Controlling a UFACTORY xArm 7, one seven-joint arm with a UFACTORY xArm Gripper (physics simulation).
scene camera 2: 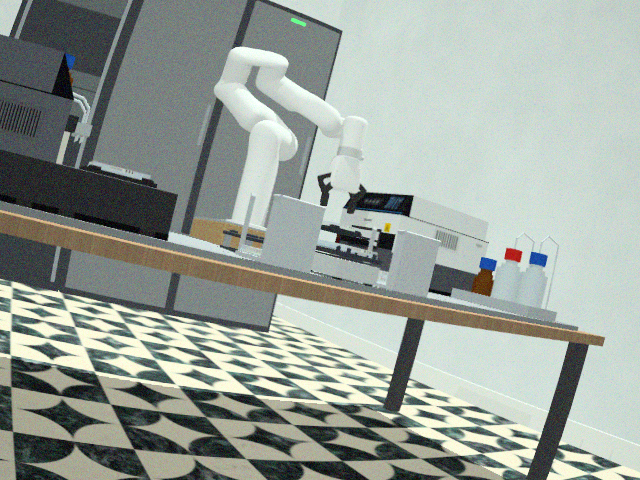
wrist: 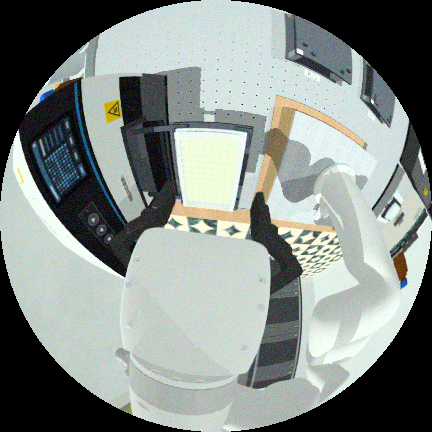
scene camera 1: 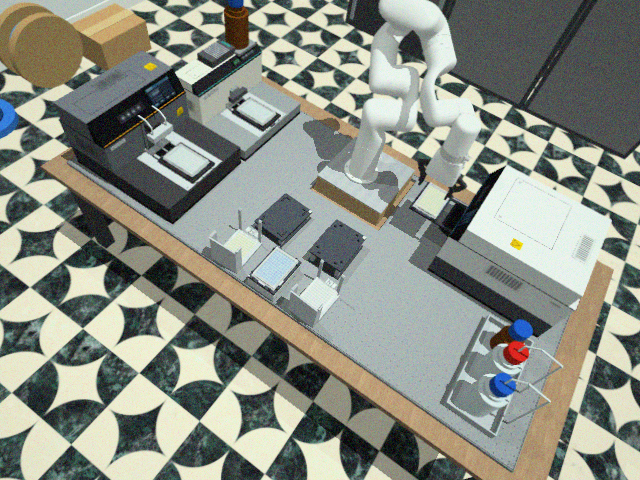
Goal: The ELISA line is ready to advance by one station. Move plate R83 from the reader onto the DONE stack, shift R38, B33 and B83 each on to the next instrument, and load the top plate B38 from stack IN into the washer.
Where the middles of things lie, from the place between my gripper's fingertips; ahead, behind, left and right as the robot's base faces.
Scene:
The instrument tray (wrist: 181, 124) is 10 mm behind my hand, 50 mm to the left of it and 60 mm below it. Round my hand: rack with cream plate (scene camera 2: 290, 242) (540 mm ahead, 360 mm to the right, 110 mm below).

